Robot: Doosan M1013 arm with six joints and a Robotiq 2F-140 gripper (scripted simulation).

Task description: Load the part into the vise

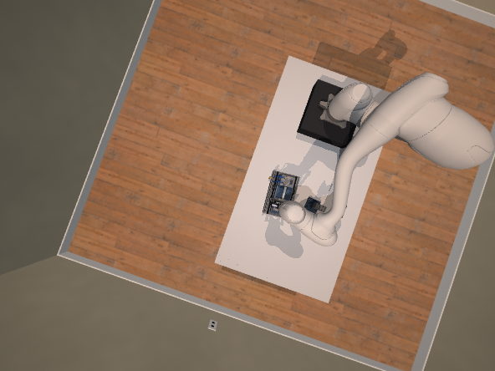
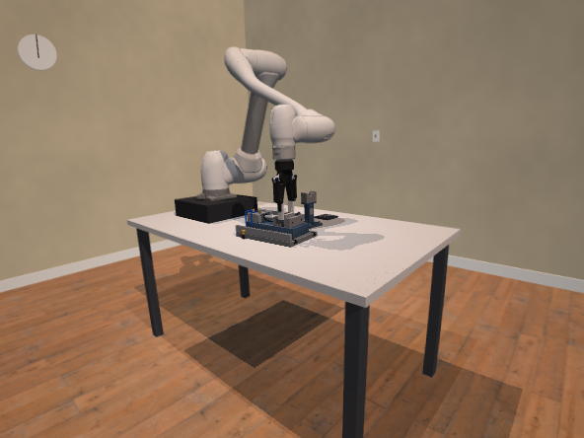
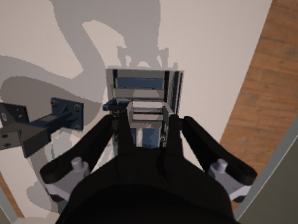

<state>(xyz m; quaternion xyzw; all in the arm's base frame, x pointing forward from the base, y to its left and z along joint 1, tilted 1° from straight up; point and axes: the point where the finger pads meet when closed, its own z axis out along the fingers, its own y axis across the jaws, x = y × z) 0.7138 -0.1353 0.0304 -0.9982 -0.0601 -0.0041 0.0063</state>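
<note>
My gripper is now 20 mm above the part. Round my hand: vise base: 70 mm behind, 10 mm to the left, 80 mm below.
</note>
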